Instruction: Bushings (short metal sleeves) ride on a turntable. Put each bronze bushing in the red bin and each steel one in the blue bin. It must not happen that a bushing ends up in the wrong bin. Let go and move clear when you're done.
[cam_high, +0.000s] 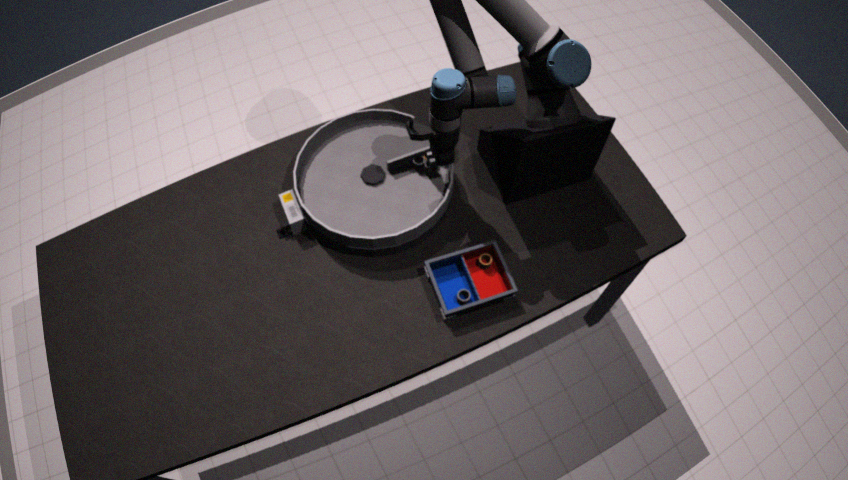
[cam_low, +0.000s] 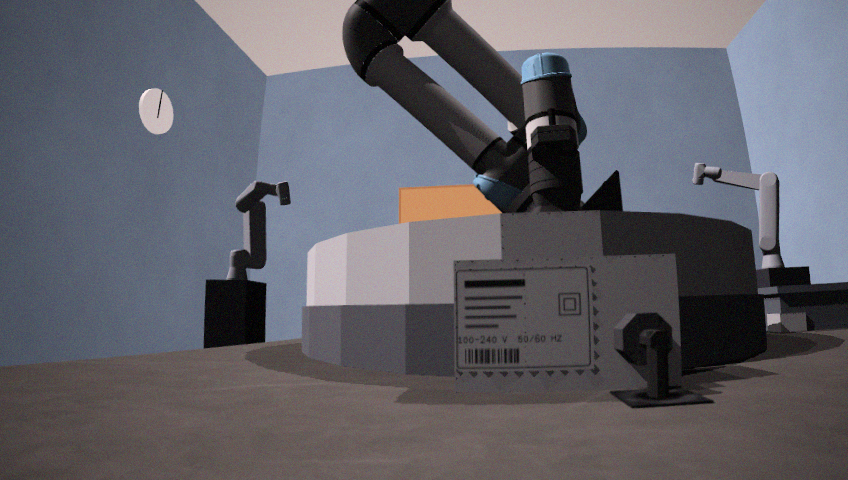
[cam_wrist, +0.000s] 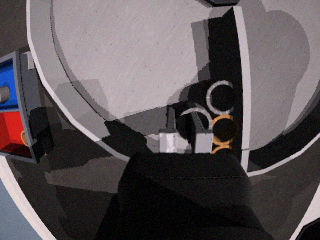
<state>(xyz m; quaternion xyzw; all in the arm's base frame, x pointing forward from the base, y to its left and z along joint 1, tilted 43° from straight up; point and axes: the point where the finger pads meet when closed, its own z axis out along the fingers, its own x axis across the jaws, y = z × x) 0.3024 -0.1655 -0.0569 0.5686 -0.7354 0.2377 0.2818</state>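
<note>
Right now the red bin is 300 mm to the left of my hand, 60 mm below it and 60 mm ahead of it. Also, from my hand: grey turntable: 140 mm ahead, 70 mm to the right, 30 mm below.
</note>
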